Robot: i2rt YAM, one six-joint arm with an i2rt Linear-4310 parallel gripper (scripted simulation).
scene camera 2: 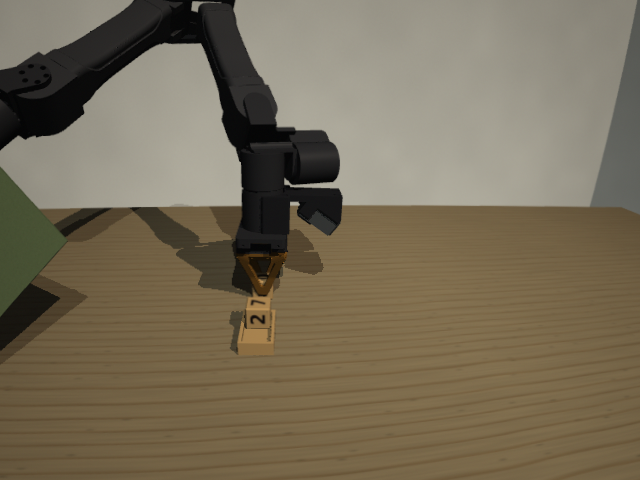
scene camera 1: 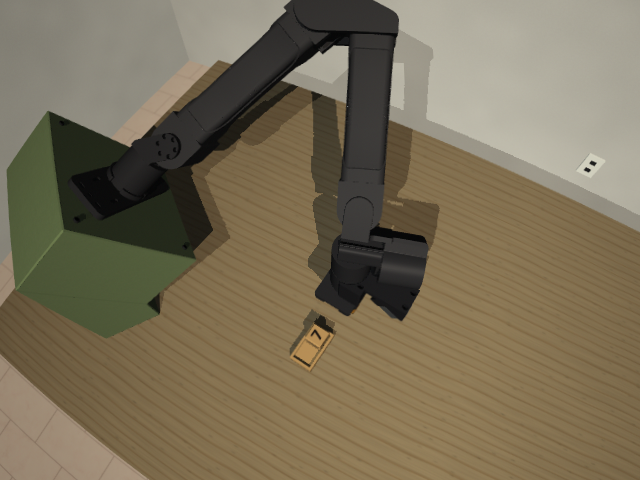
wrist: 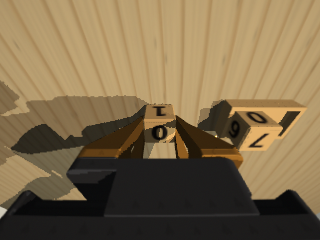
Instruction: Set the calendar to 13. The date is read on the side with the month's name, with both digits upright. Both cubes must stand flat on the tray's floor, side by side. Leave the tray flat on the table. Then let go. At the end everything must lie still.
Labels:
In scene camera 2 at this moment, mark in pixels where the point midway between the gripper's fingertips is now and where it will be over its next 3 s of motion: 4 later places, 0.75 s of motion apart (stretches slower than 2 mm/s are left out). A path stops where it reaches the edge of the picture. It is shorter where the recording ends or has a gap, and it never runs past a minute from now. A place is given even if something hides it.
The gripper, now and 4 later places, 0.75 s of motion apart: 263, 288; 269, 246; 262, 234; 262, 236; 262, 237

